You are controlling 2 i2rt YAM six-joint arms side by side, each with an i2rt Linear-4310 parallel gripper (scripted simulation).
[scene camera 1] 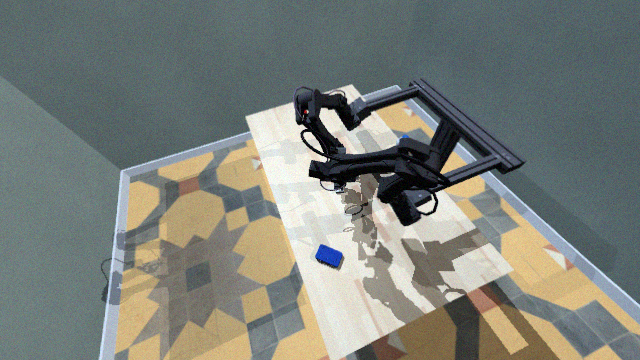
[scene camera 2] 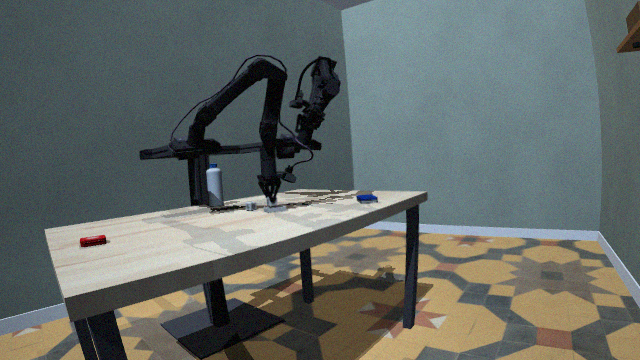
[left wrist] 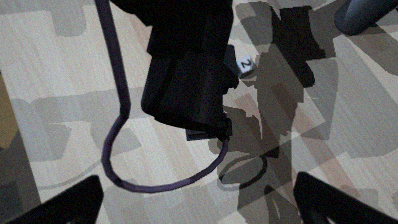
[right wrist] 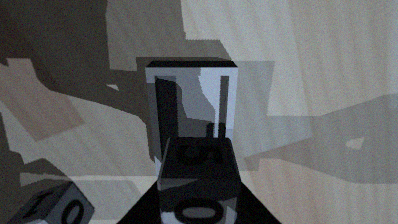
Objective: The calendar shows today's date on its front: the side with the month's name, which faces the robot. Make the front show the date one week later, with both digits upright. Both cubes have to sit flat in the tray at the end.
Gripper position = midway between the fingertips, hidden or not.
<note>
I see my left gripper (left wrist: pixel 198 182), my right gripper (scene camera 2: pixel 270 201) and a calendar tray (right wrist: pixel 186 98).
My right gripper also shows in the left wrist view (left wrist: pixel 200 90).
</note>
